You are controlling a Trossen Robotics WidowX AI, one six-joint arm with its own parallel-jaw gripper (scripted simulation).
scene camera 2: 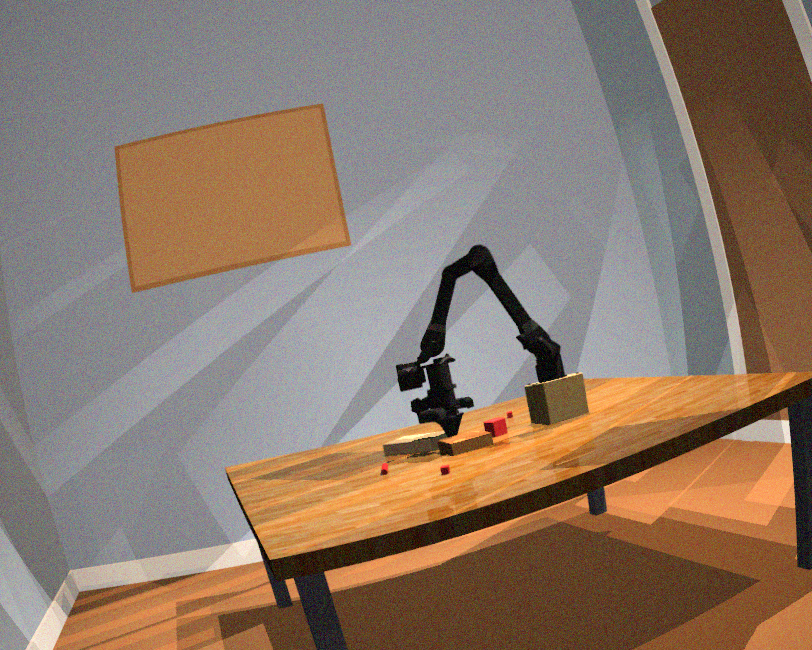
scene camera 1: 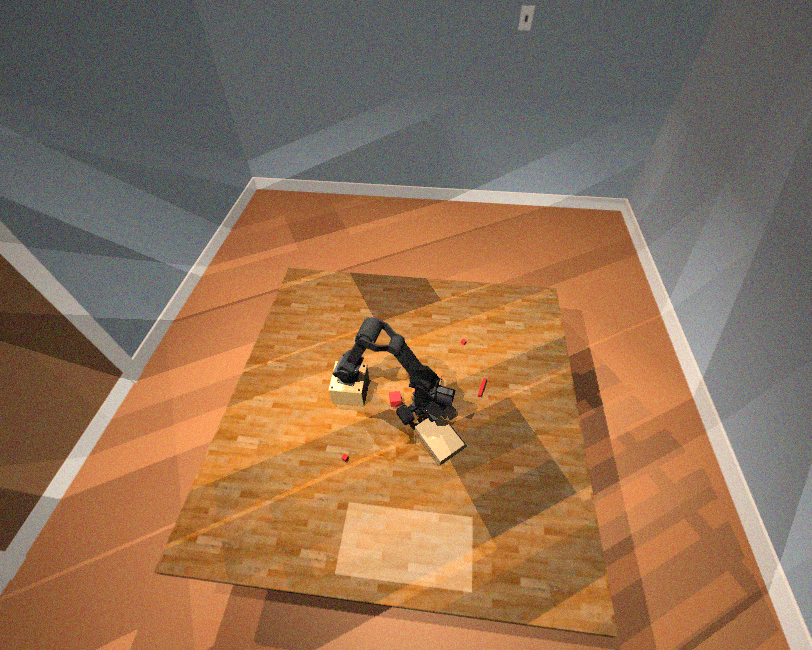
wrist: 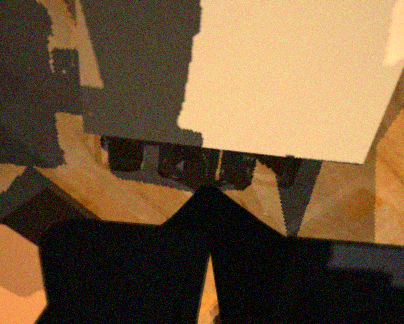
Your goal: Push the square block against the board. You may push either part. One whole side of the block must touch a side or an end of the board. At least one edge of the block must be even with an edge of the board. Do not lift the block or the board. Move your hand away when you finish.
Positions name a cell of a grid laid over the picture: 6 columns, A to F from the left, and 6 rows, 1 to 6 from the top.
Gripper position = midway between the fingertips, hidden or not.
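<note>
There is a brown board (scene camera 2: D5), and there is a pale flat block (scene camera 1: D5), which I also see as the block (scene camera 2: D5) and the block (wrist: E2). As for my gripper (scene camera 2: D5), it is shut and holds nothing. I can see the gripper (scene camera 1: D4) too, as well as the gripper (wrist: D4).
</note>
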